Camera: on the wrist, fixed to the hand. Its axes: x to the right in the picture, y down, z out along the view.
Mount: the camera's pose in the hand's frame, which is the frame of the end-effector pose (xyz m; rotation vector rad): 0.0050 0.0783 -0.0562 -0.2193 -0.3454 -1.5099
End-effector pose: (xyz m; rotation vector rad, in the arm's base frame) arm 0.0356 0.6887 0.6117 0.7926 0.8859 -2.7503
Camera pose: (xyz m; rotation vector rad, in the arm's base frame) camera 0.0787 0.6575 0.5312 0.3946 -1.1317 1.7195
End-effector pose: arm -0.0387 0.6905 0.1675 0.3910 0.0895 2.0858
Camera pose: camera -0.1231 0.6591 0.1328 0.3545 -0.0510 0.5198
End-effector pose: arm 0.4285 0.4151 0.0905 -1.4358 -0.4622 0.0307
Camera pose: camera 0.4711 0.3753 0.0136 -0.9719 -1.7644 -1.0112
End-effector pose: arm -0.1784 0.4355 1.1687 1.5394 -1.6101 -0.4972
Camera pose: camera -0.1829 0.4584 1.2623 2.3336 -0.2425 -1.7010
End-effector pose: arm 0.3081 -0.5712 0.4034 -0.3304 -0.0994 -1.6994
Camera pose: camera 0.3752 -0.6026 0.3415 0.7626 0.4714 2.8636
